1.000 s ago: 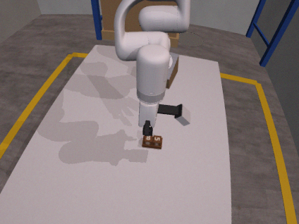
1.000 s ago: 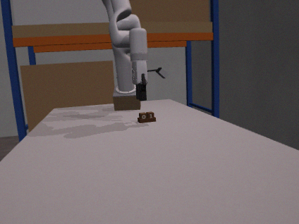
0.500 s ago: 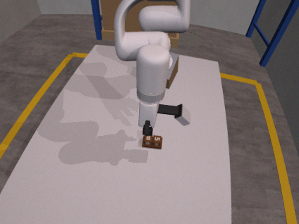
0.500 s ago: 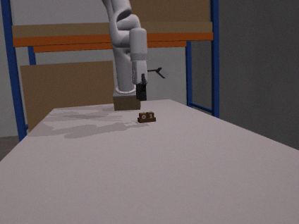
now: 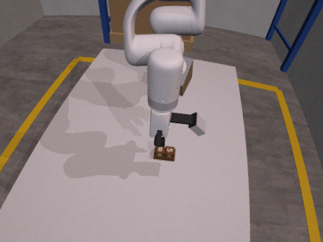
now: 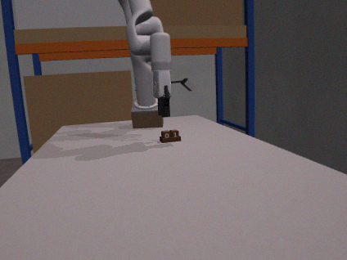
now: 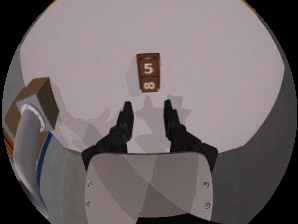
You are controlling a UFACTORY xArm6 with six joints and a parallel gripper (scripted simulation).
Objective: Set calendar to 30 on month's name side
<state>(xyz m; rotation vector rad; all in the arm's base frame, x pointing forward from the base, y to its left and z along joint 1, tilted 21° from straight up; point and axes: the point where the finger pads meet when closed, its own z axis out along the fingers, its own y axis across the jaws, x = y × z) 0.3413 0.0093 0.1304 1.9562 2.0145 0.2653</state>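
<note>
My gripper is now 40 mm to the right of the brown digit cube and 90 mm above it. The rest, counted from my hand: brown calendar tray 20 mm to the left, 110 mm below.
</note>
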